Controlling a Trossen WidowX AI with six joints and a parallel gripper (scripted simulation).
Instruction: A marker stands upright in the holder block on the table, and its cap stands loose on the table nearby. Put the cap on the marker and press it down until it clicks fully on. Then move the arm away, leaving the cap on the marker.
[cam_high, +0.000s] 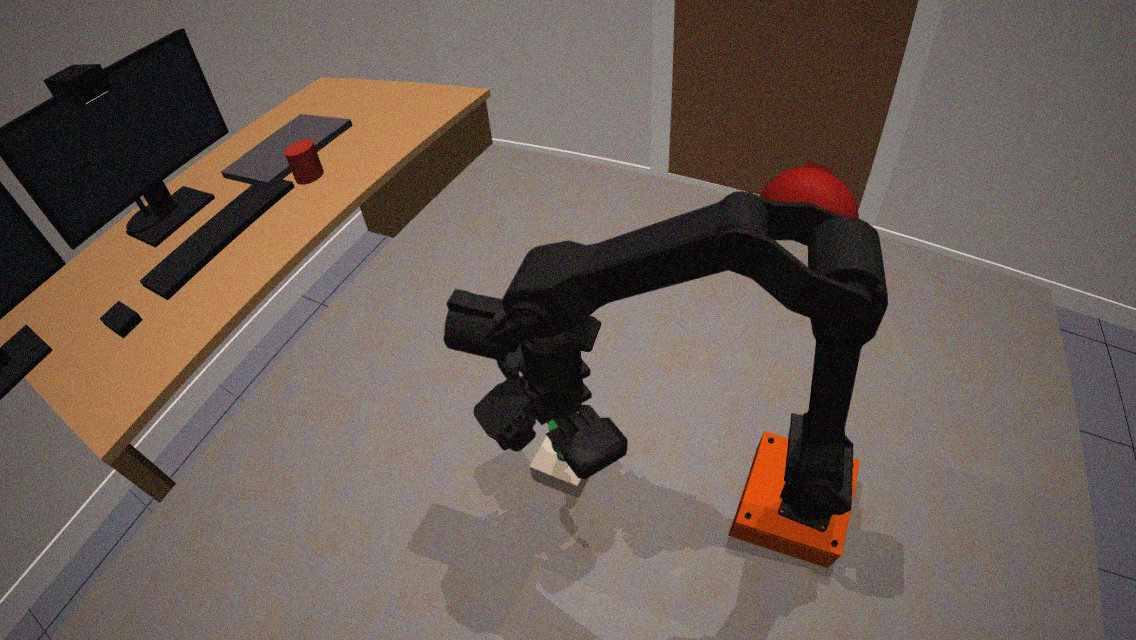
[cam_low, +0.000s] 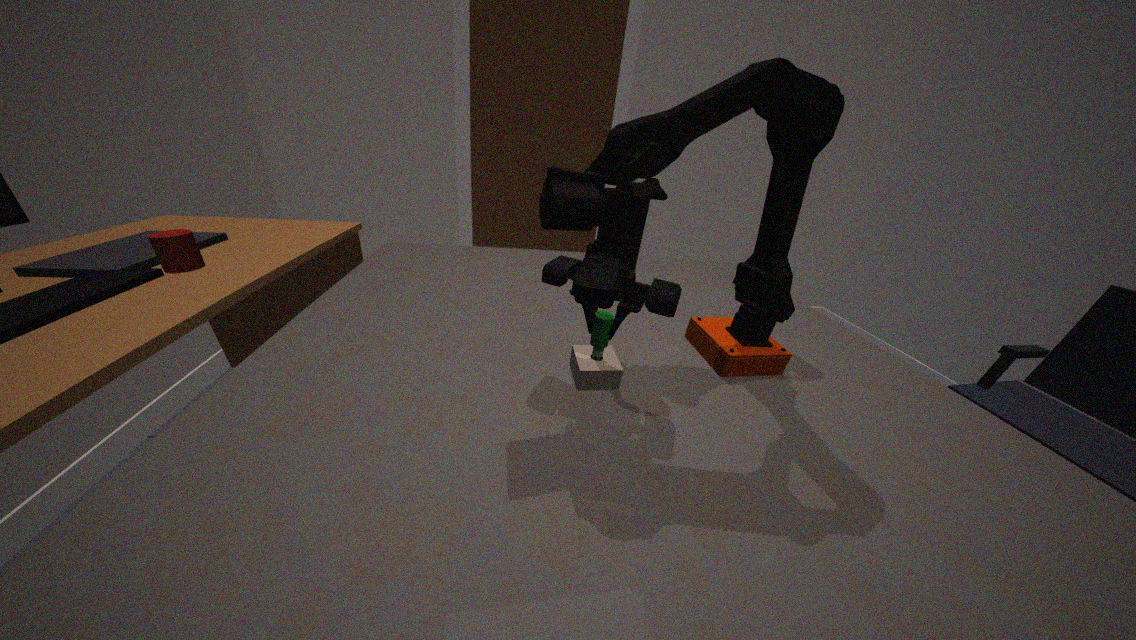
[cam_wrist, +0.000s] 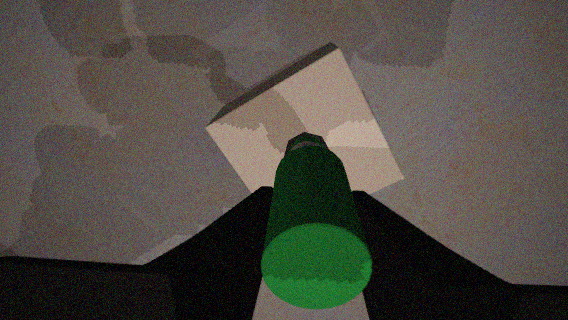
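My gripper tip is 10 mm below the green cap.
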